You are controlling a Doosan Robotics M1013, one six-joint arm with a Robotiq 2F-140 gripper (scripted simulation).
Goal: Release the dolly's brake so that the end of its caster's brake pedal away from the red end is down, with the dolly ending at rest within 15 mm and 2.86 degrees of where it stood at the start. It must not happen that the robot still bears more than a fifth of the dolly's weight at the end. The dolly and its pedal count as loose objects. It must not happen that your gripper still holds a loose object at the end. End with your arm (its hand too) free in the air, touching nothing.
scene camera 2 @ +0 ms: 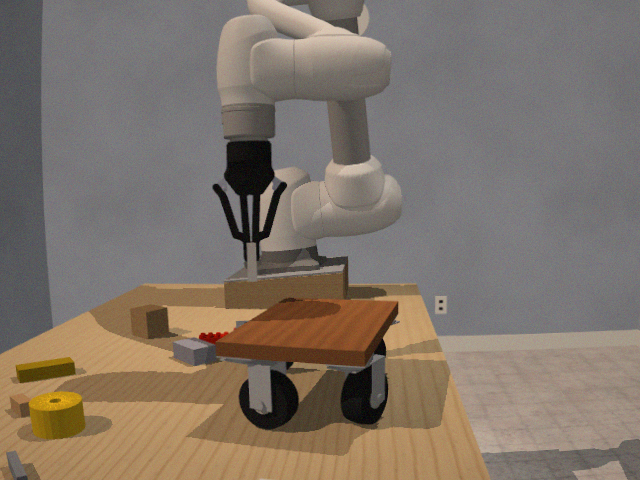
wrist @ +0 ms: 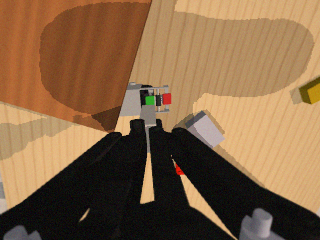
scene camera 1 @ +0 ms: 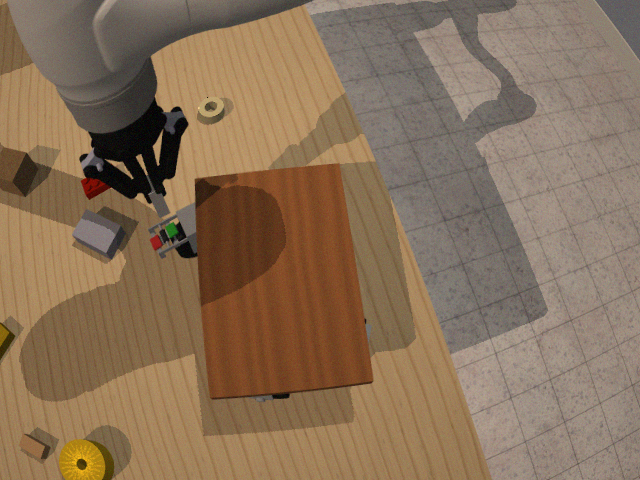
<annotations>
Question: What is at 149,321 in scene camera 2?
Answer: A brown cube.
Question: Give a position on a grey block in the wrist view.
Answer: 200,125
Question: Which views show the grey block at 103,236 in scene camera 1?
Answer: Scene camera 2, the wrist view and scene camera 1: all of them.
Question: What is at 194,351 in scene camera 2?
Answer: A grey block.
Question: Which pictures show my gripper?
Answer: Scene camera 2, the wrist view and scene camera 1: all of them.
</annotations>
